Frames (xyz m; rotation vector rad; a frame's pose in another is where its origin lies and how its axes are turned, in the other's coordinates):
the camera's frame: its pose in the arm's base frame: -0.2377 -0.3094 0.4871 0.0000 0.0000 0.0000
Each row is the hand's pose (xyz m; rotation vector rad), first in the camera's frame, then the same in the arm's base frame.
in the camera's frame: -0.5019 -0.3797 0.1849 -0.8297 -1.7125 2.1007
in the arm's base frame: -0.7396 -0.6891 0.6720 -0.8297 -1.7125 2.1007
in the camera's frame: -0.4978 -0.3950 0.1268 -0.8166 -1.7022 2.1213
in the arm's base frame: -0.7355 -0.7044 0.6139 -0.8166 -1.7022 2.1213
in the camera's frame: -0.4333 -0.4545 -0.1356 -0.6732 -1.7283 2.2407
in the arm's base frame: -0.6710 -0.7639 0.3515 -0.6732 -1.7283 2.2407
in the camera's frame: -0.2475 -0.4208 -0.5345 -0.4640 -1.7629 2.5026
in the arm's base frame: -0.4852 -0.7302 -0.0474 -0.4640 -1.7629 2.5026
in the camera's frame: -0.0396 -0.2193 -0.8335 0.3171 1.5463 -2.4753
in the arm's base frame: -0.2773 -0.5287 -0.3464 0.3171 1.5463 -2.4753
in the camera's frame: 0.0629 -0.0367 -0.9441 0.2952 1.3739 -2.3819
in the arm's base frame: -0.1748 -0.3461 -0.4570 0.2952 1.3739 -2.3819
